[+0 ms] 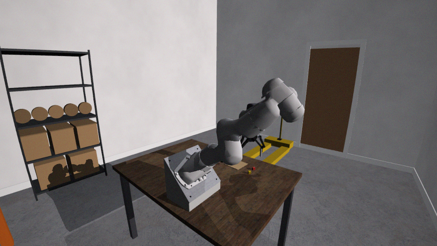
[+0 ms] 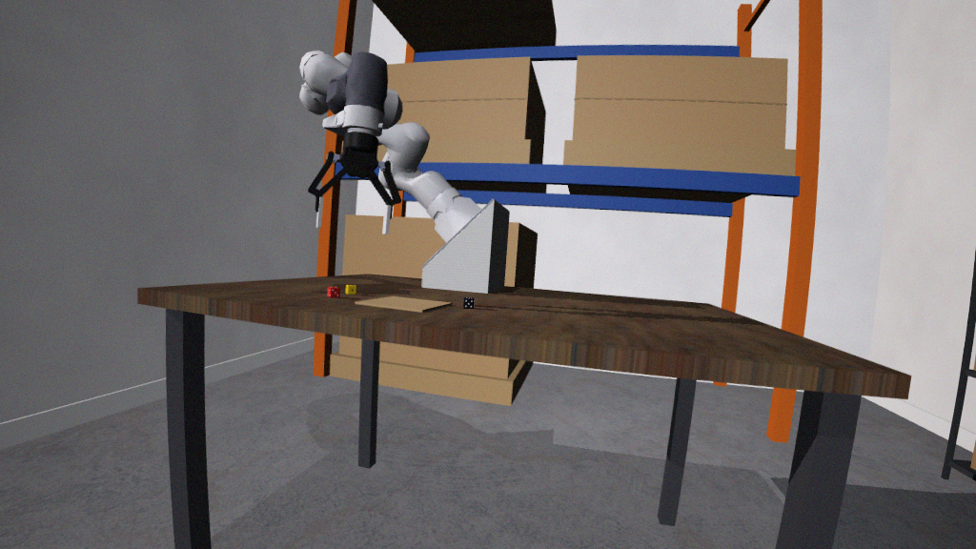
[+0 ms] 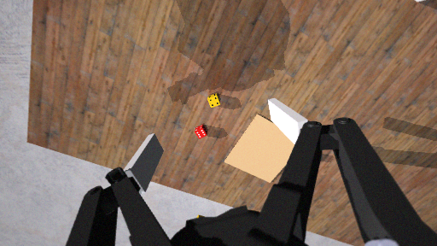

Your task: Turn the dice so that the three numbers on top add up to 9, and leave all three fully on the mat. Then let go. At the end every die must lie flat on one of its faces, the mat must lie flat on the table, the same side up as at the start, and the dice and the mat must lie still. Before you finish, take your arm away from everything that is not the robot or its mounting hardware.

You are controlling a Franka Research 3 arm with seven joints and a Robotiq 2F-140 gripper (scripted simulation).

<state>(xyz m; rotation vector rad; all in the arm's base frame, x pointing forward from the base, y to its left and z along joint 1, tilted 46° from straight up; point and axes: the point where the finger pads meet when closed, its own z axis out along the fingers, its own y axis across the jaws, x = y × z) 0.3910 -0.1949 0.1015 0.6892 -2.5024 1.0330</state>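
Now: the yellow die 140 mm below my hand. Round my hand: red die: 70 mm ahead, 140 mm below; then black die: 70 mm ahead, 280 mm to the left, 140 mm below; then tan mat: 90 mm ahead, 160 mm to the left, 150 mm below.
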